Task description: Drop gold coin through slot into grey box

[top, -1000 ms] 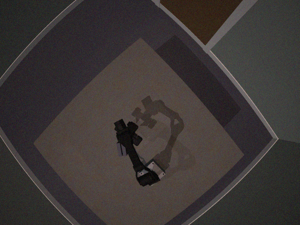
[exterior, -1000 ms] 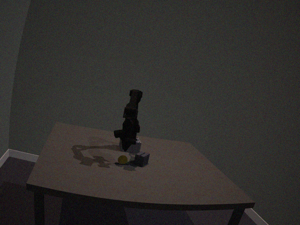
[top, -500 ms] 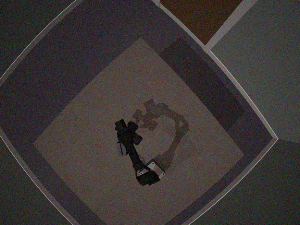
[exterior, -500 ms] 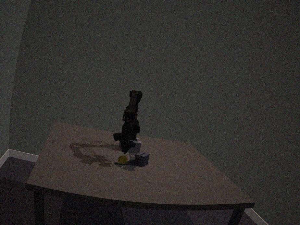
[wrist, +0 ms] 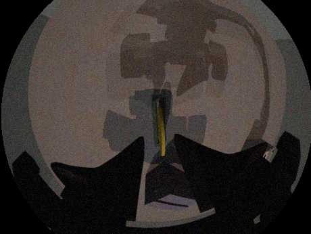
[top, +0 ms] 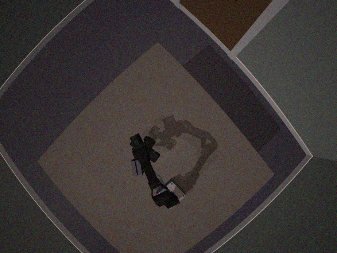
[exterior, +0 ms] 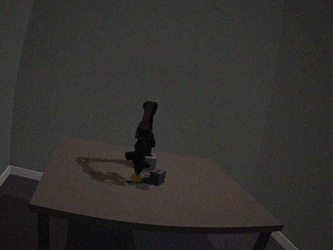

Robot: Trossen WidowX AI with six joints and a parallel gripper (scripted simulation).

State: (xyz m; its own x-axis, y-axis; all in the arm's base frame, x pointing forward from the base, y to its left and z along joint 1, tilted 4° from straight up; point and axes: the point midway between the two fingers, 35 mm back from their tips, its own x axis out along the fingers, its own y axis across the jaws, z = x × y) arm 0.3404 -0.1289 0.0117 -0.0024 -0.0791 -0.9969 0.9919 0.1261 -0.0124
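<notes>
My gripper tip is now 2 cm above the gold coin.
</notes>
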